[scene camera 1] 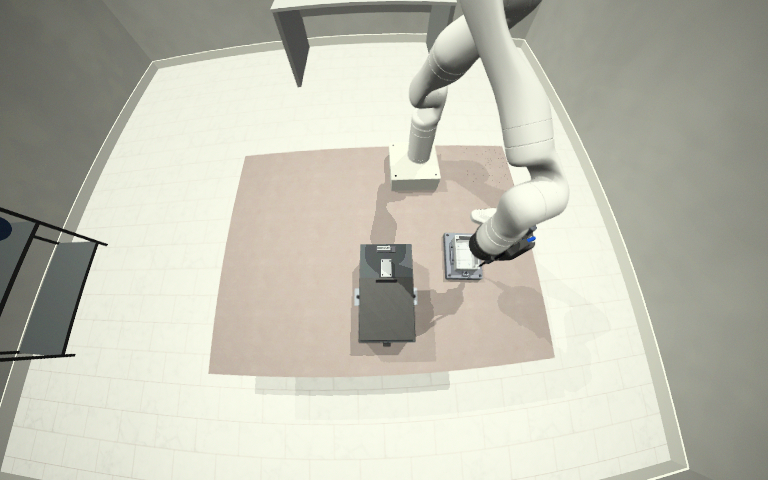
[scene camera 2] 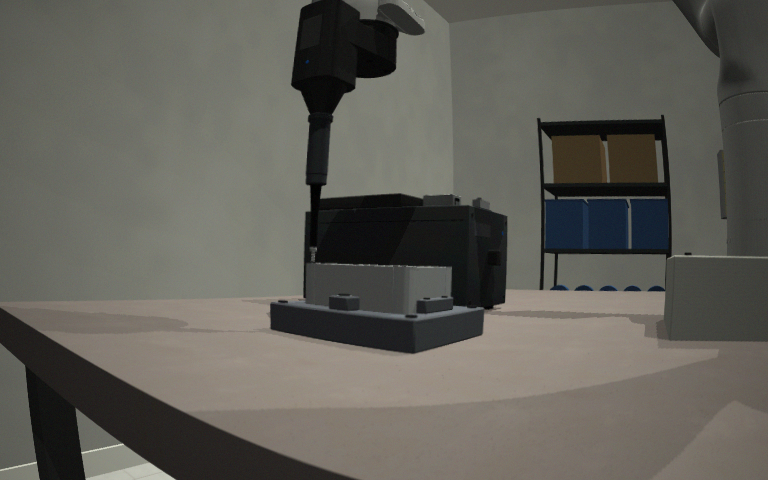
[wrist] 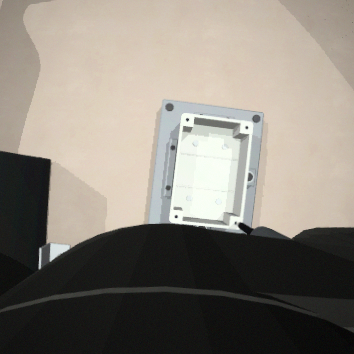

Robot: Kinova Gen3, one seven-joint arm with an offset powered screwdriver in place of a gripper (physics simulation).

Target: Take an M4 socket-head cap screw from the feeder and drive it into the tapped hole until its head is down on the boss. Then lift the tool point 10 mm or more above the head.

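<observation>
My screwdriver (scene camera 1: 480, 264) (scene camera 2: 313, 246) (wrist: 241, 226) points down, its thin black bit over one corner of the open white box (scene camera 2: 351, 283) (wrist: 248, 150). A small silver screw (scene camera 2: 312, 255) sits upright on the bit tip, head up. Its lower end is at the level of the box's top rim; whether it is inside the hole cannot be told. In the wrist view the bit end is beside the dark hole of the corner boss (wrist: 235, 222), and the screw is hidden. The box sits in a grey fixture plate (scene camera 1: 447, 257) (scene camera 2: 368, 333) (wrist: 161, 160). The dark feeder (scene camera 1: 386, 311) (scene camera 2: 396, 237) (wrist: 22, 200) stands apart from it.
The arm's white base block (scene camera 1: 415, 183) (scene camera 2: 716, 300) stands on the table (scene camera 1: 283, 254) (scene camera 2: 283, 384) behind the feeder and fixture. Low clamps (scene camera 2: 344, 302) (scene camera 2: 434, 305) flank the box. A shelf rack (scene camera 2: 603, 188) with boxes stands beyond the table.
</observation>
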